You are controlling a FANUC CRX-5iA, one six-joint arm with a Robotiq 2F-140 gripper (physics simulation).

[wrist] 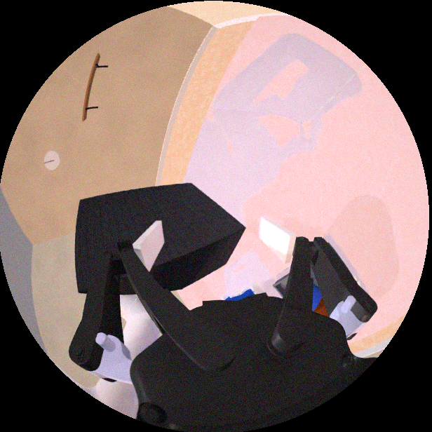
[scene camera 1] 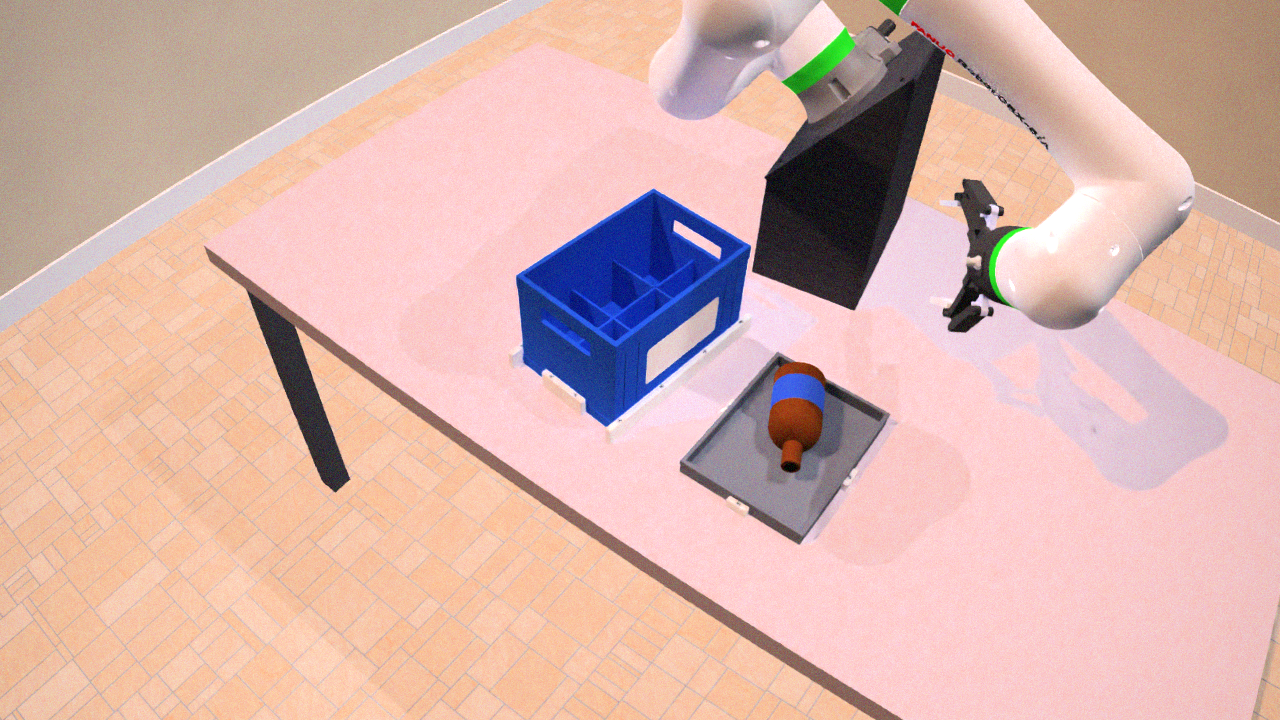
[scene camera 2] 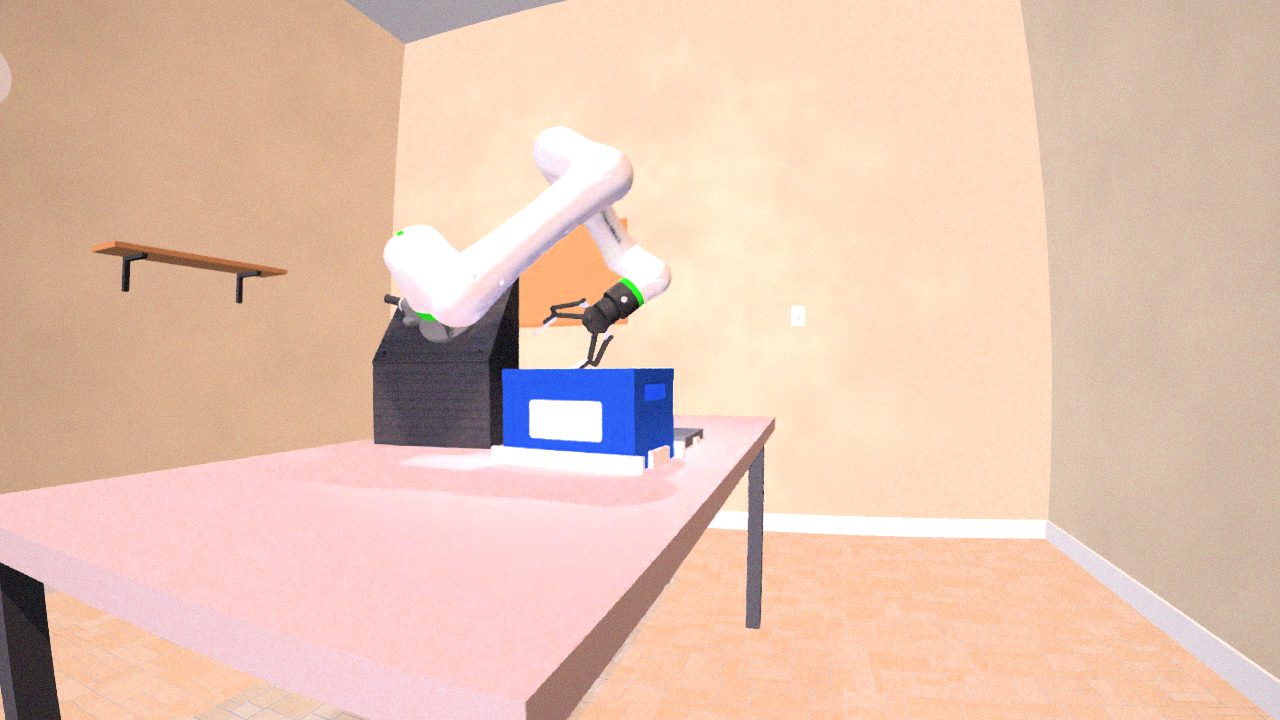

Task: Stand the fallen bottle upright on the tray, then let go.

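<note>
The gripper [scene camera 1: 944, 252] appears in the scene, and the wrist view gives another sight of the gripper [wrist: 212, 229], as scene camera 2 does of the gripper [scene camera 2: 550, 354]. A brown bottle [scene camera 1: 795, 422] is visible too.
</note>
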